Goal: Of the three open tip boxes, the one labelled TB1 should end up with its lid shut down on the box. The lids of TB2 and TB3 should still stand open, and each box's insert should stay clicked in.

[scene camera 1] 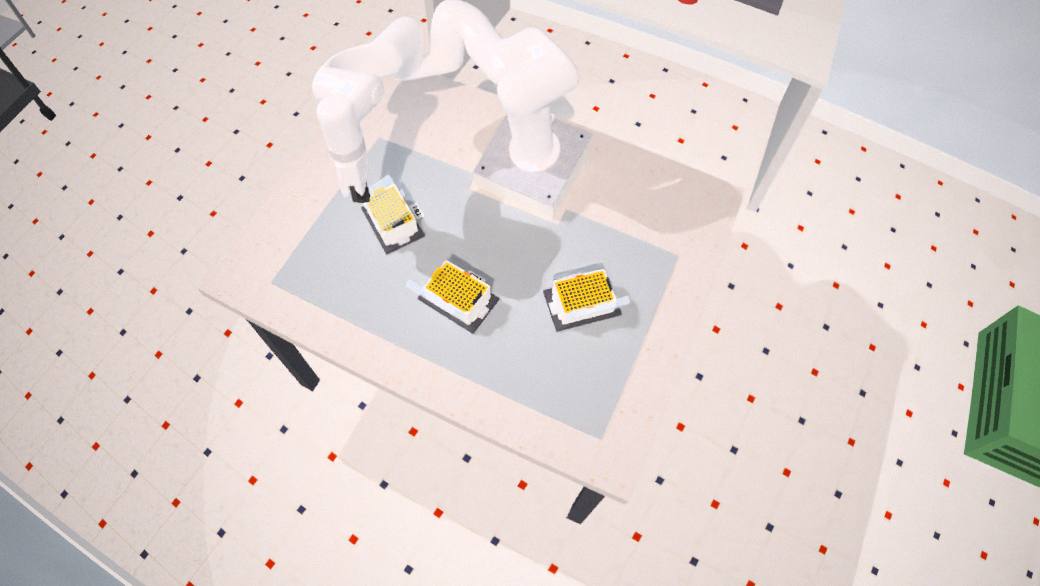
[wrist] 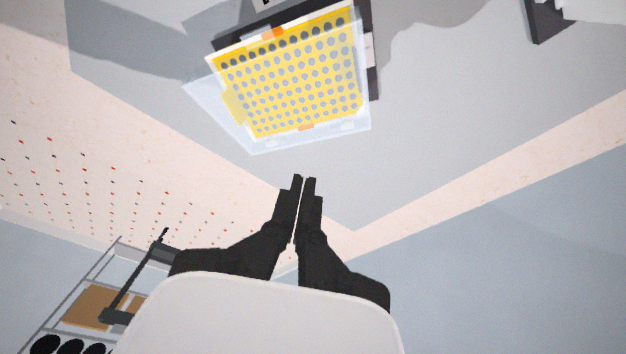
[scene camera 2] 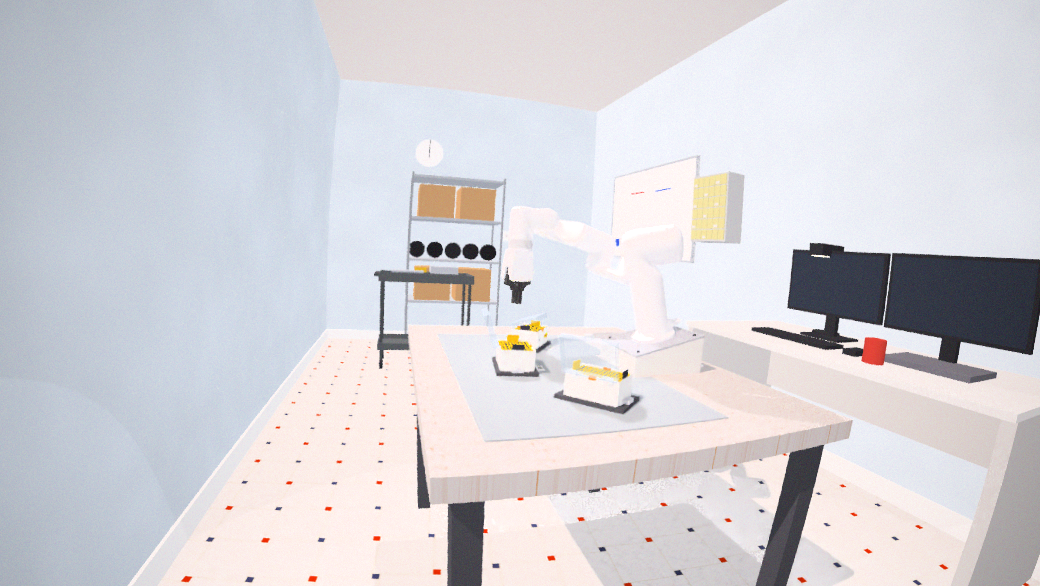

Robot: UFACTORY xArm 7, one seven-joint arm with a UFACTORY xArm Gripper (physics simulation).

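Frame: origin at the arm's base, x back, y left, z down, level; millimetres.
Where they show: gripper, fingertip midpoint: (scene camera 1: 363,199) (wrist: 302,188) (scene camera 2: 516,303); arm's base, link origin: (scene camera 1: 534,149) (scene camera 2: 653,336).
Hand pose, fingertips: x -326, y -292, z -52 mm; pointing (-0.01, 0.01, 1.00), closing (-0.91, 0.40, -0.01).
Things, the pixels of their top centre, and the offset from my fingertips. Level surfaces: height alone.
- middle box, top centre: (scene camera 1: 459,281) (scene camera 2: 520,343) dx -78, dy +272, dz +67 mm
- right box, top centre: (scene camera 2: 602,368) (scene camera 1: 583,285) dx +18, dy +528, dz +67 mm
- grey mat, surface height: dz +133 mm
- wooden table, surface height: dz +136 mm
The box nearest my gripper (scene camera 1: 391,222) (scene camera 2: 531,337) (wrist: 302,188) has its clear lid (scene camera 1: 382,181) (scene camera 2: 537,318) (wrist: 315,136) tipped over the yellow insert, slanting and not flat down. The insert looks seated. My gripper (scene camera 1: 358,195) (scene camera 2: 515,299) (wrist: 302,188) is shut and empty, above and beyond the lid's free edge. The middle box (scene camera 1: 457,289) (scene camera 2: 516,359) has its lid (scene camera 1: 414,285) standing open. The right box (scene camera 1: 584,294) (scene camera 2: 596,387) also has its lid (scene camera 1: 623,301) (scene camera 2: 582,350) open. Both of their inserts look seated. The box labels cannot be read.
The three boxes sit on dark bases on a grey mat (scene camera 1: 509,363) (scene camera 2: 502,425) on the wooden table (scene camera 2: 465,465). The robot's base plate (scene camera 1: 502,156) stands behind the boxes. A desk (scene camera 2: 975,414) with monitors stands beside the table. A dark cart (scene camera 2: 424,277) stands beyond its far end.
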